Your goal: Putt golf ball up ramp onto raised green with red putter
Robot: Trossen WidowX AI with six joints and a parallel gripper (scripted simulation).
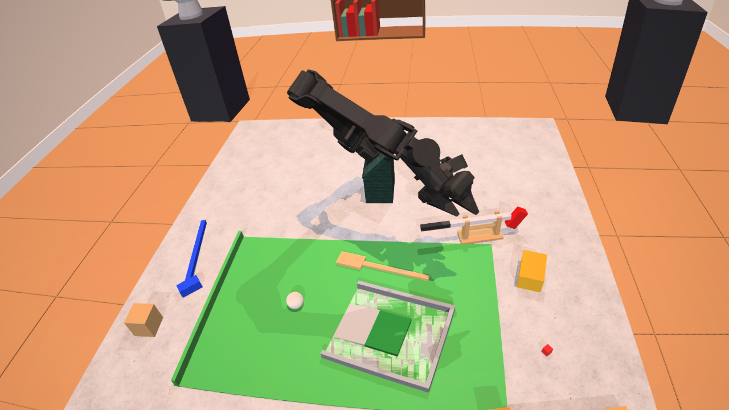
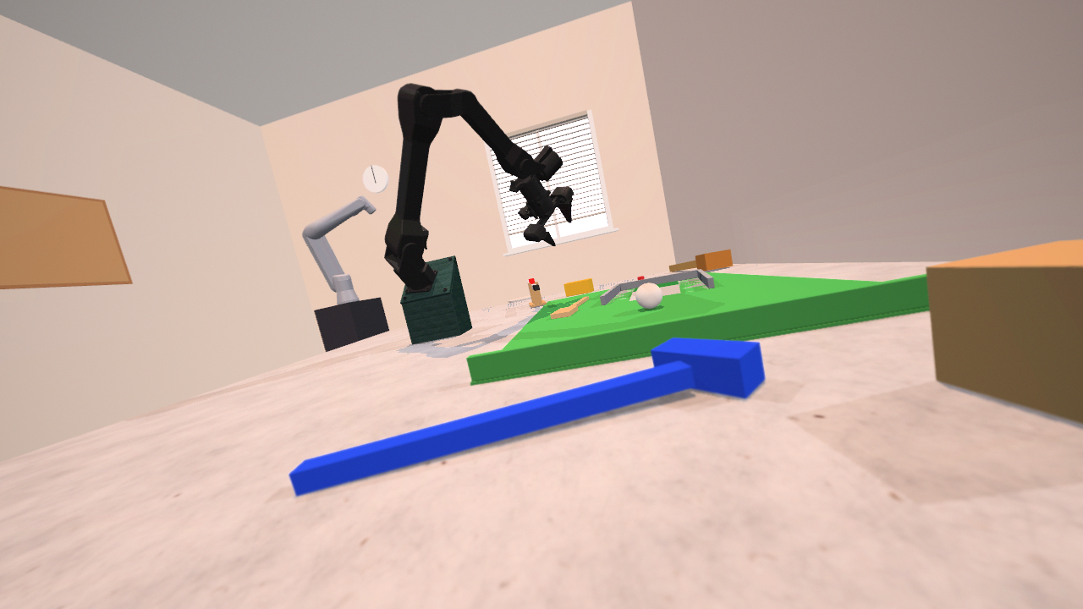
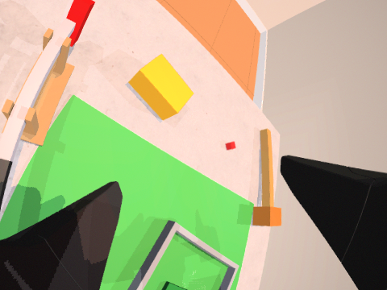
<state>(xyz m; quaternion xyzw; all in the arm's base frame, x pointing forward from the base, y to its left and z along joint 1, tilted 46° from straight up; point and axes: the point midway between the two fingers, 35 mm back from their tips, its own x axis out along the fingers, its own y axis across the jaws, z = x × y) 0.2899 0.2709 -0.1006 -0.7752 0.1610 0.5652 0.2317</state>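
The red putter lies 130 mm behind my gripper tip, 30 mm to the left of it and 140 mm below it. The rest, counted from my gripper tip: wooden stand: 130 mm behind, 40 mm to the left, 160 mm below; then tiny red cube: 210 mm ahead, 200 mm to the left, 190 mm below; then yellow block: 180 mm to the left, 180 mm below.
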